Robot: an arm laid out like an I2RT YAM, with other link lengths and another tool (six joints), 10 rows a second.
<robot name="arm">
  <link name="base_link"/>
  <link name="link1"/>
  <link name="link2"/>
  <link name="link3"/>
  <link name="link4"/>
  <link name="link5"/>
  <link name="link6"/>
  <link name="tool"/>
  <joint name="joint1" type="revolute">
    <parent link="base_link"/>
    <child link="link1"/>
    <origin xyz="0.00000 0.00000 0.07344" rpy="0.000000 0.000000 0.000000"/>
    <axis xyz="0 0 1"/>
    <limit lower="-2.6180" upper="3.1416"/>
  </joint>
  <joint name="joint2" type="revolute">
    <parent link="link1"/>
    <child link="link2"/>
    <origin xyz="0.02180 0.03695 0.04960" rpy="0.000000 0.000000 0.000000"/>
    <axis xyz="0 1 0"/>
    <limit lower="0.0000" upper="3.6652"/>
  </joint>
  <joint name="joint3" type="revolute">
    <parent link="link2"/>
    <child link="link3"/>
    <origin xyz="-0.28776 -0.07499 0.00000" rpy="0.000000 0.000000 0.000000"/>
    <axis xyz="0 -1 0"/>
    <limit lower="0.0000" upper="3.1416"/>
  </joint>
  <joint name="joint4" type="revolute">
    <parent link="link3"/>
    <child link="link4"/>
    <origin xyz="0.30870 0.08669 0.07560" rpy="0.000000 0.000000 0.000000"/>
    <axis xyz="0 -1 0"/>
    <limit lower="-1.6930" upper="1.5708"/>
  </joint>
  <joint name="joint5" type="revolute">
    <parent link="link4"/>
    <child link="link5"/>
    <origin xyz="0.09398 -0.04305 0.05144" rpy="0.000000 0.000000 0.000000"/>
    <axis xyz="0 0 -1"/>
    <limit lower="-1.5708" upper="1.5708"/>
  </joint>
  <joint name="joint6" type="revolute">
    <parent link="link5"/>
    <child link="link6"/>
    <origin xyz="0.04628 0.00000 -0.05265" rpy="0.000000 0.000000 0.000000"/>
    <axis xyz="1 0 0"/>
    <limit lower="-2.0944" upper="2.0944"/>
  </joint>
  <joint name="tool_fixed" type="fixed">
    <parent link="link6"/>
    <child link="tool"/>
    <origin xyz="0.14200 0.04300 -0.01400" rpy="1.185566 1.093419 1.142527"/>
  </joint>
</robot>
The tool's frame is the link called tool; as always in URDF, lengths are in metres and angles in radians.
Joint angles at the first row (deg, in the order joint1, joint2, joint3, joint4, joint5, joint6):
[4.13 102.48 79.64 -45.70 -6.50 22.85]
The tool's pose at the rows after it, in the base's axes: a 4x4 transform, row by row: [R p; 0 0 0 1], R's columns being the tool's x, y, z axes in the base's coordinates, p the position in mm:
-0.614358 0.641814 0.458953 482.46; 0.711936 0.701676 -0.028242 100.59; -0.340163 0.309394 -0.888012 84.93; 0 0 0 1
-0.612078 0.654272 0.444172 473.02; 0.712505 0.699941 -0.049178 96.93; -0.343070 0.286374 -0.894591 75.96; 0 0 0 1
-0.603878 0.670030 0.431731 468.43; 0.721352 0.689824 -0.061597 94.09; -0.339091 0.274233 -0.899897 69.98; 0 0 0 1
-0.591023 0.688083 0.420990 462.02; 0.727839 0.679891 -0.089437 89.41; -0.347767 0.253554 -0.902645 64.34; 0 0 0 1
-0.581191 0.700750 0.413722 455.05; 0.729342 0.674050 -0.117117 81.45; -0.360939 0.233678 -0.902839 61.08; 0 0 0 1
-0.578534 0.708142 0.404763 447.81; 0.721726 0.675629 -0.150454 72.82; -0.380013 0.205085 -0.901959 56.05; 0 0 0 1
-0.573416 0.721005 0.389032 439.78; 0.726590 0.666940 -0.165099 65.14; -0.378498 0.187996 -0.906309 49.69; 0 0 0 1
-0.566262 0.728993 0.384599 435.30; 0.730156 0.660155 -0.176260 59.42; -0.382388 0.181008 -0.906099 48.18; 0 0 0 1
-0.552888 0.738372 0.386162 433.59; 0.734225 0.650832 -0.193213 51.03; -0.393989 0.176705 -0.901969 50.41; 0 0 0 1
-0.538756 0.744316 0.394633 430.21; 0.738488 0.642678 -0.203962 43.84; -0.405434 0.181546 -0.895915 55.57; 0 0 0 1
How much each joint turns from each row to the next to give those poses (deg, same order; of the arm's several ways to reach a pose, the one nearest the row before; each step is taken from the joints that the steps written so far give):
[-0.09 -1.14 -2.99 0.35 1.66 0.88]
[0.09 -0.88 -2.20 0.35 1.14 0.35]
[-0.09 -0.26 -1.15 0.18 0.53 0.79]
[0.09 -0.79 -1.58 0.17 1.49 0.97]
[-0.35 -1.15 -1.58 0.00 1.41 0.18]
[-0.26 -0.88 -1.49 0.00 1.85 -0.36]
[-0.71 -0.70 -1.67 0.09 0.53 0.00]
[-0.52 -0.79 -1.06 0.09 0.44 0.00]
[-0.79 -0.88 -0.53 -0.09 0.70 -0.08]
[-0.79 -1.67 -0.96 0.00 0.35 -0.18]

